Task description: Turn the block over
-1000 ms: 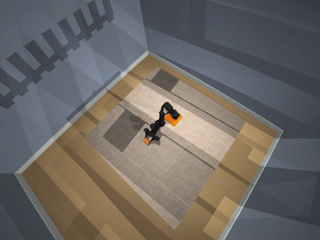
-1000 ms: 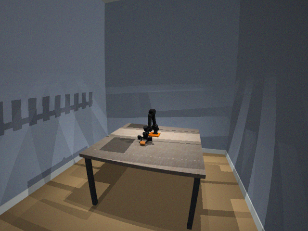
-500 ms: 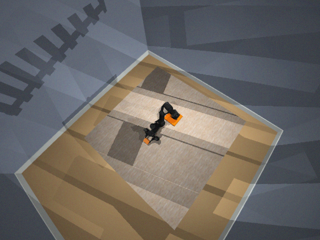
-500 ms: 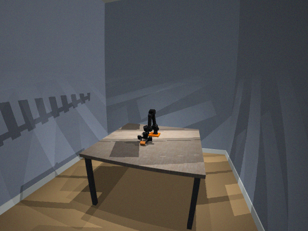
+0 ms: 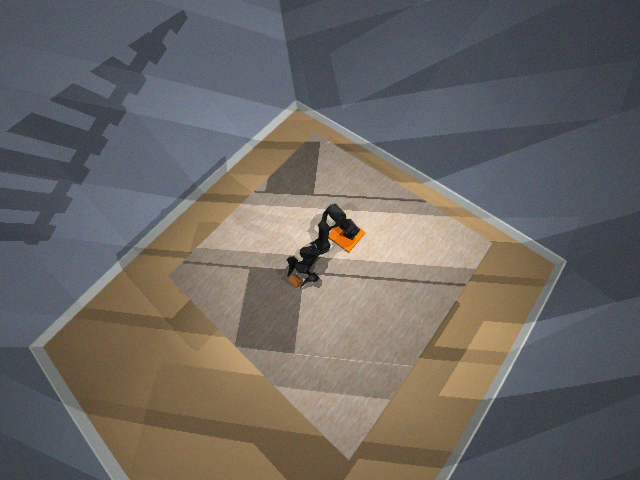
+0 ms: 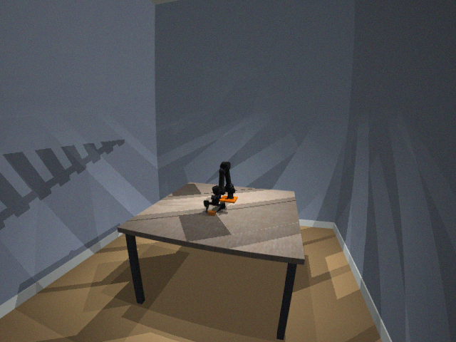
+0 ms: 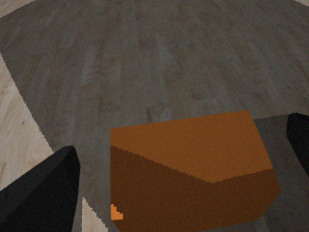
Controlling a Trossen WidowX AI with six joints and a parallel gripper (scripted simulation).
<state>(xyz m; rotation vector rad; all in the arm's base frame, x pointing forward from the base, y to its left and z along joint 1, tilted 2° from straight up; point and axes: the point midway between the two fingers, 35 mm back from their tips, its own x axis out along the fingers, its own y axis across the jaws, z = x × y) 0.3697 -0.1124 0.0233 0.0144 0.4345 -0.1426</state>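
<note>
Now: gripper tip 2 cm above the orange block and 1 cm past it.
</note>
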